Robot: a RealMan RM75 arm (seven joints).
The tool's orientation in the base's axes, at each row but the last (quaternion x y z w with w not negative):
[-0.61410, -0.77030, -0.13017, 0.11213]
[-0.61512, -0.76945, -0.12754, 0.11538]
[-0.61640, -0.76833, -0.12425, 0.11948]
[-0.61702, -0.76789, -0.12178, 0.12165]
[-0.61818, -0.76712, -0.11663, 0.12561]
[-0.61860, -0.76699, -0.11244, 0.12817]
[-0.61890, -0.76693, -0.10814, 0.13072]
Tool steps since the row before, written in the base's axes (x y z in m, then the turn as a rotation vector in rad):
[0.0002, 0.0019, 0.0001, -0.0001, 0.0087, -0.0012]
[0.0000, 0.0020, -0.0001, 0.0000, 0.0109, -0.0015]
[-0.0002, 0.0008, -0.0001, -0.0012, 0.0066, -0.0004]
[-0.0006, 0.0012, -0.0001, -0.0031, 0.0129, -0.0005]
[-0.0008, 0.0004, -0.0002, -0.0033, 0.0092, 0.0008]
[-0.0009, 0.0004, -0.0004, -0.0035, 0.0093, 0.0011]
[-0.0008, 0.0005, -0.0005, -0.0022, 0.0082, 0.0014]
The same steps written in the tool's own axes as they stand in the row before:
[0.0017, 0.0006, 0.0005, 0.0076, 0.0017, 0.0041]
[0.0018, 0.0004, 0.0008, 0.0095, 0.0022, 0.0051]
[0.0007, 0.0000, 0.0004, 0.0062, 0.0002, 0.0026]
[0.0012, -0.0003, 0.0005, 0.0123, -0.0004, 0.0049]
[0.0005, -0.0007, 0.0004, 0.0094, -0.0013, 0.0025]
[0.0004, -0.0008, 0.0006, 0.0096, -0.0015, 0.0022]
[0.0005, -0.0007, 0.0007, 0.0085, -0.0004, 0.0015]

